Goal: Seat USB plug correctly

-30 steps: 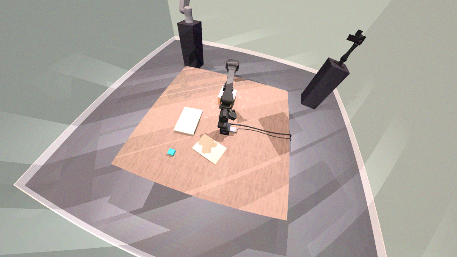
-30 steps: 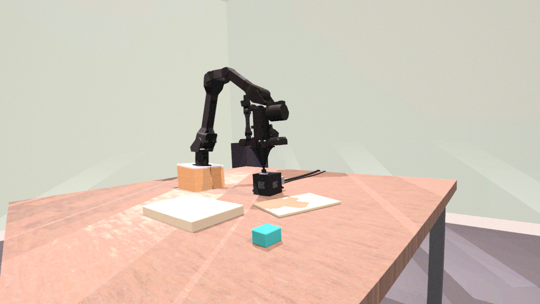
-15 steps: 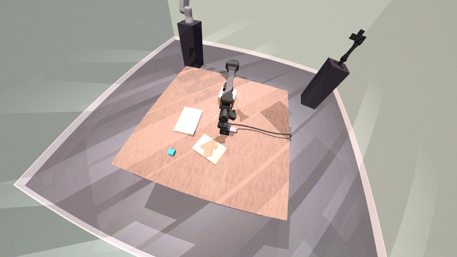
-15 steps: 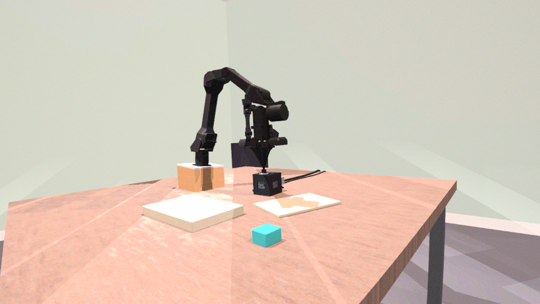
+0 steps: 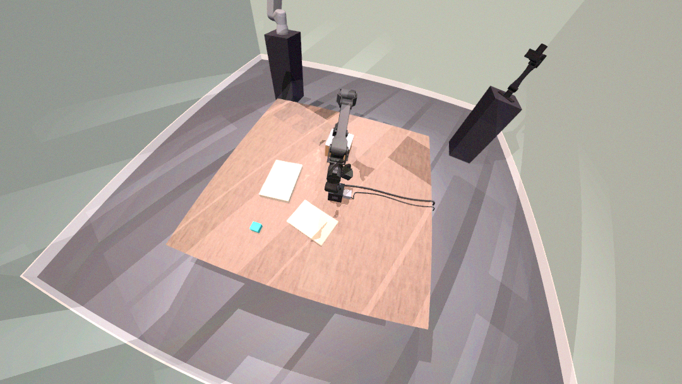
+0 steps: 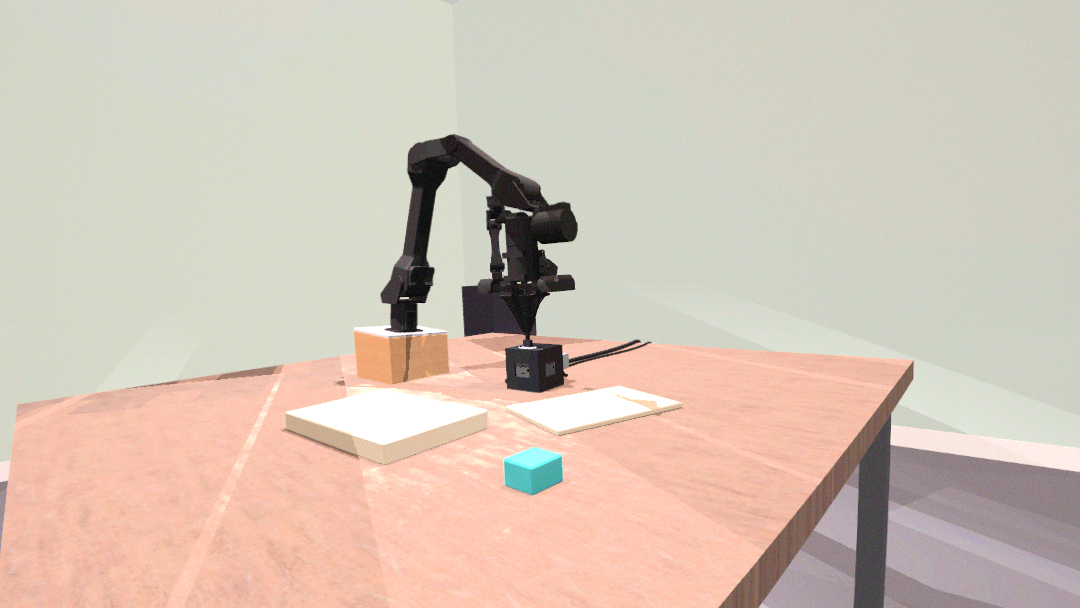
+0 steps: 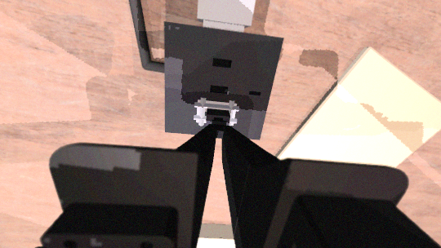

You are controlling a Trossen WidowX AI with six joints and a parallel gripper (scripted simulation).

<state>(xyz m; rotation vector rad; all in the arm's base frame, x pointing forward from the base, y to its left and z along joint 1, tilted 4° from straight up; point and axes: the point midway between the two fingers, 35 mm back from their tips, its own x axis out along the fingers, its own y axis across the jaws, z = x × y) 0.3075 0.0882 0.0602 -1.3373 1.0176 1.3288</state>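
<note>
My gripper tip is now 20 mm above the dark USB plug. Also, from my gripper tip: teal block 330 mm ahead, 280 mm to the right, 90 mm below; thick white slab 300 mm to the right, 90 mm below, 30 mm ahead; thin cream board 190 mm ahead, 100 mm below, 30 mm to the right.
</note>
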